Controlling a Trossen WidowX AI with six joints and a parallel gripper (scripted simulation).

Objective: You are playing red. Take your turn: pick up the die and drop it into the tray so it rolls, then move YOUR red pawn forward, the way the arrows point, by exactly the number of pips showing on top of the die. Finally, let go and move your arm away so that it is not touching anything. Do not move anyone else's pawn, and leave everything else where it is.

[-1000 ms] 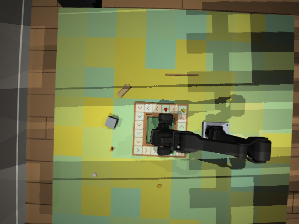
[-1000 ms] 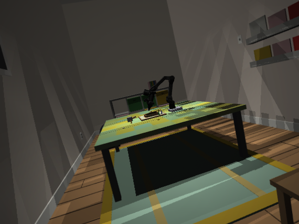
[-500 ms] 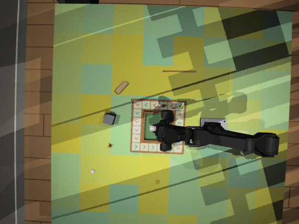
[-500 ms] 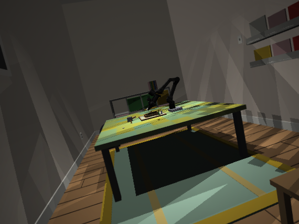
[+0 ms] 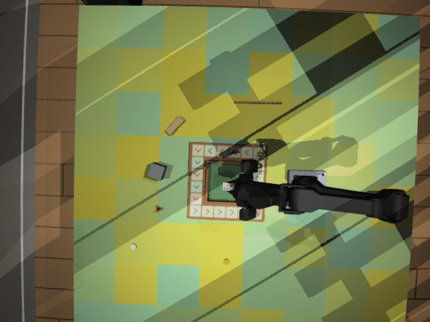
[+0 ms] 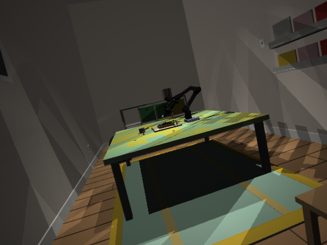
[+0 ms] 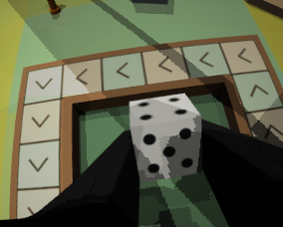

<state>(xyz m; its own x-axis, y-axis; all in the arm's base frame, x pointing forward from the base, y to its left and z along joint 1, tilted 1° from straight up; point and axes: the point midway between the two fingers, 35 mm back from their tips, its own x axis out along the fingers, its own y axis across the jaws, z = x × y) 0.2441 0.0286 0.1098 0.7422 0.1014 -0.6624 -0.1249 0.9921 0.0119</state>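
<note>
Right now the die is right at my gripper tip. Also, from my gripper tip: yellow pawn: 12 cm to the right, 10 cm behind, 9 cm below; then red pawn: 11 cm to the right, 9 cm below, 1 cm behind; then tray: 11 cm below.
</note>
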